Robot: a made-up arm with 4 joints.
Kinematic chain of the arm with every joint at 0, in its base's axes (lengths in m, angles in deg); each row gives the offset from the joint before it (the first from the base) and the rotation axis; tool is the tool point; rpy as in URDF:
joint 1: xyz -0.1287 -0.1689 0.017 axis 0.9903 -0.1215 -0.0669
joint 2: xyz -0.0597 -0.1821 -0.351 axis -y
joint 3: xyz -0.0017 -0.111 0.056 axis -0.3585 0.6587 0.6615
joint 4: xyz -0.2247 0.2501 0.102 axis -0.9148 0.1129 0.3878
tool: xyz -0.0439 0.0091 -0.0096 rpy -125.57 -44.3 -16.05
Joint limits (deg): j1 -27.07..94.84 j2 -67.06..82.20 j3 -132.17..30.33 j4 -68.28..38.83
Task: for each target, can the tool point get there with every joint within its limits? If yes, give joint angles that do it. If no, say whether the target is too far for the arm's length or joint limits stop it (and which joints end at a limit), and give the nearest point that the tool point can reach.
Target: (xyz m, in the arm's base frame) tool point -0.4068 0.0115 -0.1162
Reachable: yes | joints 62.52 -6.24 -3.27 12.67
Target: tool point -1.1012 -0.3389 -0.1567
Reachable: no: too far | nearest point -0.5680 -0.3986 -0.2035 | short by 0.539 m
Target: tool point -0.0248 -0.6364 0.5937
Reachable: no: joint limits stop it (at a limit: joint 1, joint 3, joint 4) | nearest point -0.1169 -0.2785 0.0834 | short by 0.630 m
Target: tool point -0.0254 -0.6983 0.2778
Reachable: no: joint limits stop it (at a limit: joint 2, joint 3, joint 4) | nearest point -0.1036 -0.2834 0.0730 | short by 0.469 m
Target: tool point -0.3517 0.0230 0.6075
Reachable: no: joint limits stop it (at a limit: joint 1) | nearest point -0.2818 0.0814 0.1035 | short by 0.512 m
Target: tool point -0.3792 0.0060 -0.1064
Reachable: yes | joints 45.42 61.24 -116.69 -28.44
